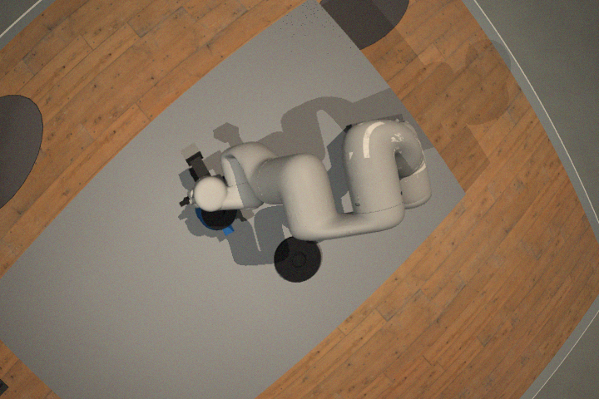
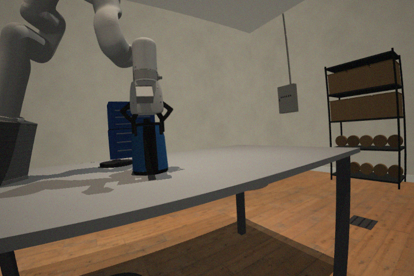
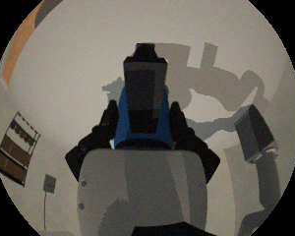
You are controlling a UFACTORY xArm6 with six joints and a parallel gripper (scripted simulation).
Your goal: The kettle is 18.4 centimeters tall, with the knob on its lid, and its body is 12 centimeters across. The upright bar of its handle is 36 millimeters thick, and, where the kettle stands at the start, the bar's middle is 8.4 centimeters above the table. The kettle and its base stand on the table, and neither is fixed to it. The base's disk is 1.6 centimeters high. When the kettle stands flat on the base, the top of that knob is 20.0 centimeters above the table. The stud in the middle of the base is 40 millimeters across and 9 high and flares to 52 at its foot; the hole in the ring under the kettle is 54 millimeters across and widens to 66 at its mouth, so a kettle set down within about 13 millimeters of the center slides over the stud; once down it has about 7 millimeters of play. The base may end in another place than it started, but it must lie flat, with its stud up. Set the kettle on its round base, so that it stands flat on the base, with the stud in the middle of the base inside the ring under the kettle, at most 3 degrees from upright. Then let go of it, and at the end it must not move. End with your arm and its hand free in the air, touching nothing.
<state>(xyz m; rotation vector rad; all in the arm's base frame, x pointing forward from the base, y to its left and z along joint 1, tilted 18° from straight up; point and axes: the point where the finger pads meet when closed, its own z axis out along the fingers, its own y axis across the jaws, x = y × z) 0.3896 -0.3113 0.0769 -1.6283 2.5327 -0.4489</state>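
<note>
The blue kettle is 2 cm ahead of my hand, 3 cm to the left of it and 5 cm below it. Also, from my hand: round black base: 2 cm ahead, 37 cm to the left, 13 cm below.
</note>
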